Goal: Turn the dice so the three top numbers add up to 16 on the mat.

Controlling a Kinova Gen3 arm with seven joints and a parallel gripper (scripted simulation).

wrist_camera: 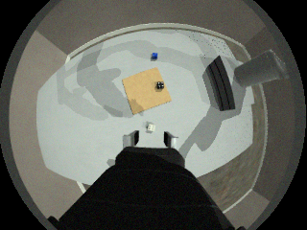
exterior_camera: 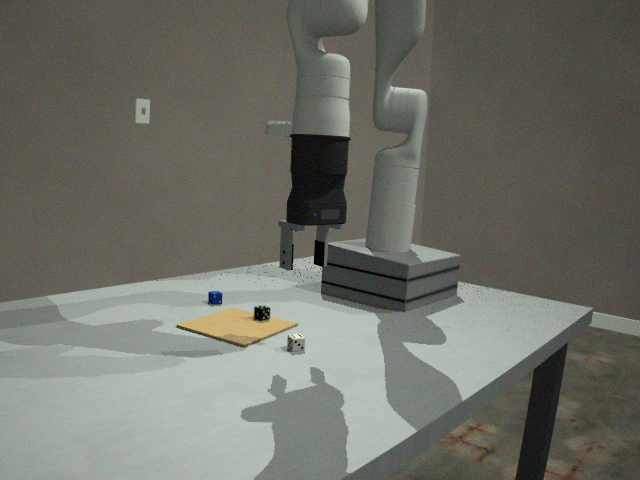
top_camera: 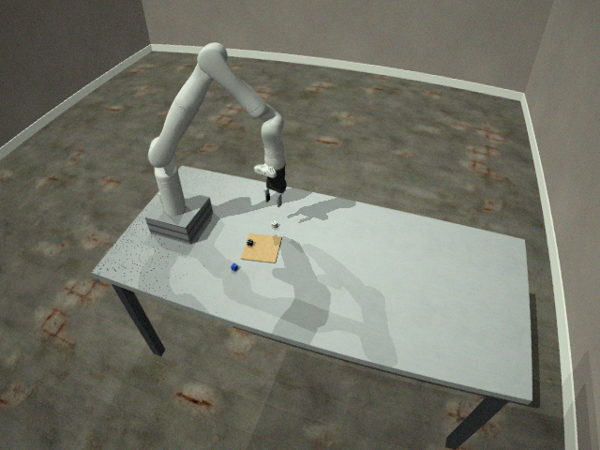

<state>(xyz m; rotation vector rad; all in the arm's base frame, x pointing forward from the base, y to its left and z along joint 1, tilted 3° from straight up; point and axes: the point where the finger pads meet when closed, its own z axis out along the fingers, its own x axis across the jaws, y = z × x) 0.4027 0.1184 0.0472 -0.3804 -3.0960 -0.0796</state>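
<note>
Right now my hand is 10 mm to the left of the white die and 130 mm above it. Also, from my hand: tan mat 10 mm behind, 140 mm to the right, 140 mm below; then blue die 70 mm behind, 270 mm to the right, 130 mm below; then black die 60 mm behind, 140 mm to the right, 130 mm below.
</note>
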